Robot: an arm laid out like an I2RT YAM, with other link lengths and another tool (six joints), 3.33 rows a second.
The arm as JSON. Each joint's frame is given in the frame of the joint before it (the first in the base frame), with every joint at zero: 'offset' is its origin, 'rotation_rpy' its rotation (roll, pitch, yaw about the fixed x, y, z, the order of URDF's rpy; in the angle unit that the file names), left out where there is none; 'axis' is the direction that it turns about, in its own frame. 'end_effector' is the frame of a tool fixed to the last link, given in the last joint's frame.
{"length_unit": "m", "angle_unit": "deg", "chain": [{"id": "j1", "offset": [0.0, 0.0, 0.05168], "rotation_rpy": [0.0, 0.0, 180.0], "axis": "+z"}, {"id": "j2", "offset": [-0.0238, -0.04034, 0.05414], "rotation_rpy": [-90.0, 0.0, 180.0], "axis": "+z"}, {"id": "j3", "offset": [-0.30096, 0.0, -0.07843], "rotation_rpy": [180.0, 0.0, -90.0], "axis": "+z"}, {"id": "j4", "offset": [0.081, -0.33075, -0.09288], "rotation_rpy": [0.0, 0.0, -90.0], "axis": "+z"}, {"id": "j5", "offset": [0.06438, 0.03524, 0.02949], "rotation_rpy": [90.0, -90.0, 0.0], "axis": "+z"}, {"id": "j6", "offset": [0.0, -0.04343, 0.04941], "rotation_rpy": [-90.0, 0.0, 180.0], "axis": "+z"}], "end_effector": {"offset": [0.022, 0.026, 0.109], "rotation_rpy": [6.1, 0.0, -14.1]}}
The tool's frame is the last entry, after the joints.
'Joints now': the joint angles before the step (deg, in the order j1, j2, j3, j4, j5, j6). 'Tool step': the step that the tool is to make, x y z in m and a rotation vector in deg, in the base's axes. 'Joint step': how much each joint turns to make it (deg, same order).
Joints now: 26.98 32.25 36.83 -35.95 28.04 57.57
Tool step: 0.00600 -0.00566 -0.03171 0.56 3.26 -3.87
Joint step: -0.35 2.11 -2.90 0.36 1.84 4.10
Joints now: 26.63 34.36 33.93 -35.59 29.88 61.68
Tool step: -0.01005 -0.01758 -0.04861 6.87 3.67 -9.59
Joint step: 0.09 0.01 -5.18 -2.38 2.46 14.23
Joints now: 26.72 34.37 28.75 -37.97 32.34 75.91
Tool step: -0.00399 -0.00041 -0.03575 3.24 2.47 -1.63
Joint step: -0.09 0.07 -4.32 1.24 -1.75 4.59
